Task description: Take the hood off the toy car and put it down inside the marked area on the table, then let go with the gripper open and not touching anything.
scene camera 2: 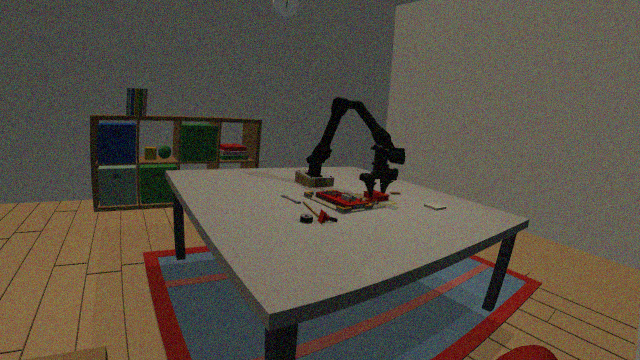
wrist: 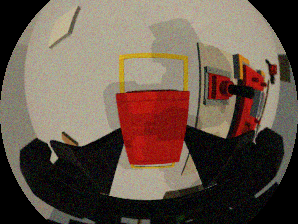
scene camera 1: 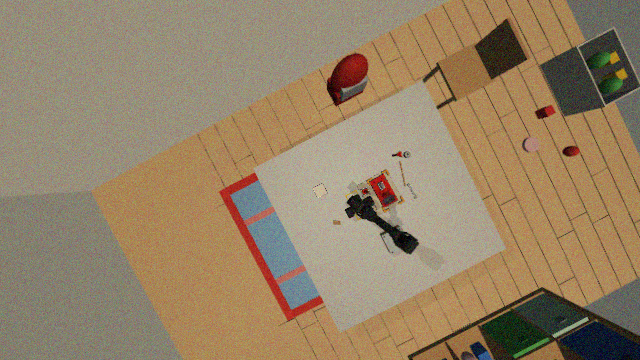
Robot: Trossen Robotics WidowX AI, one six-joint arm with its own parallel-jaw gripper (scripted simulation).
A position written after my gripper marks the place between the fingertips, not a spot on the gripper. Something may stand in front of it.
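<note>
My gripper [wrist: 153, 129] holds a red hood [wrist: 153, 123]. I also see a toy car [wrist: 242, 122].
</note>
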